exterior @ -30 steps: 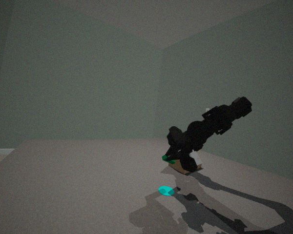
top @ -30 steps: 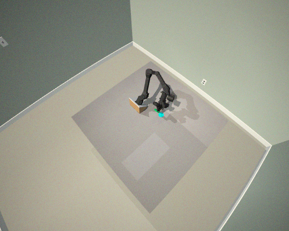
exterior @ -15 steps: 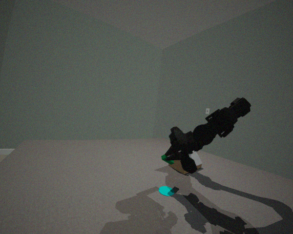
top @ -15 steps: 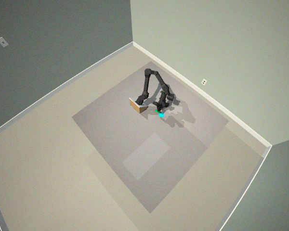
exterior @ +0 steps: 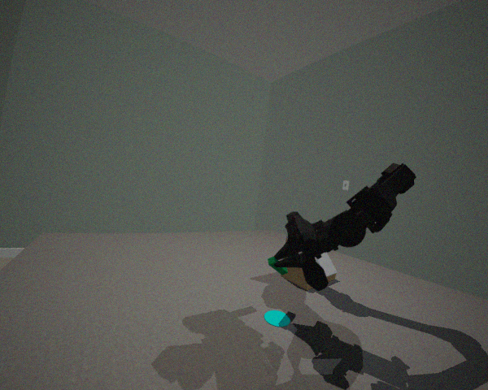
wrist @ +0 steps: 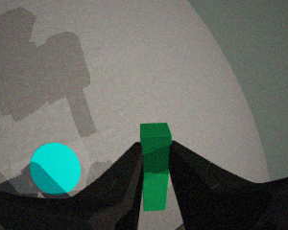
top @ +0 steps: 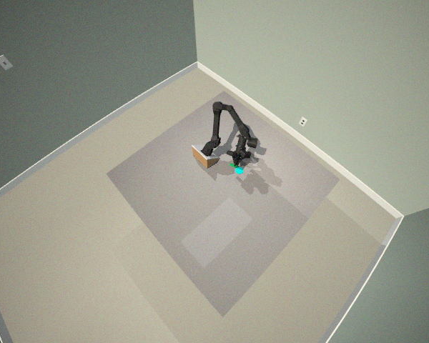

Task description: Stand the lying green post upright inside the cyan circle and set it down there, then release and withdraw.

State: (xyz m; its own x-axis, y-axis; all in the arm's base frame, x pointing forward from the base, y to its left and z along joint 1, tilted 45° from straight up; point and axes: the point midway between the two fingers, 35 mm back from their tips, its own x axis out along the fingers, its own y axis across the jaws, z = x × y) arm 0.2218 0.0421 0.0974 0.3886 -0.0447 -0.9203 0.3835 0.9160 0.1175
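Now: the cyan circle 10 mm ahead of my gripper tip, 50 mm to the left of it and 120 mm below it. Round my gripper tip: green post 20 mm behind, 10 mm below.
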